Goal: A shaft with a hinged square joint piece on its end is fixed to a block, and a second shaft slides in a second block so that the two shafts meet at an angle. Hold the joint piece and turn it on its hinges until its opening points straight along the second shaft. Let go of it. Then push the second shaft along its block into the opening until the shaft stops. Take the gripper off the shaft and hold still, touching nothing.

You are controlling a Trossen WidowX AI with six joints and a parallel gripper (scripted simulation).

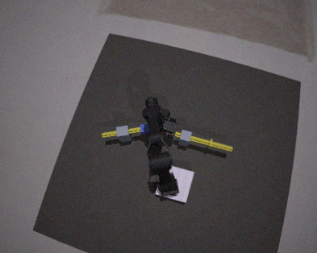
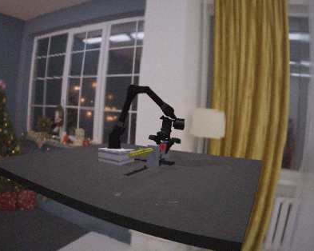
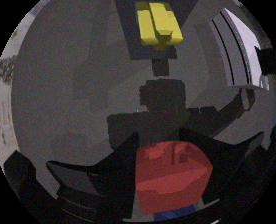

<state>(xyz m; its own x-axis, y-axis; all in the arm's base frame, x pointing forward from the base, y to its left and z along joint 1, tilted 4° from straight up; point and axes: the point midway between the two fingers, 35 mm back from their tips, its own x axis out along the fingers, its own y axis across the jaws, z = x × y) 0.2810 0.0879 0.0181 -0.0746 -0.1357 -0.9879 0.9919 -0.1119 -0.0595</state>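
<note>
Now: gripper tip 2 cm to the right of the red joint piece and 4 cm below it.
</note>
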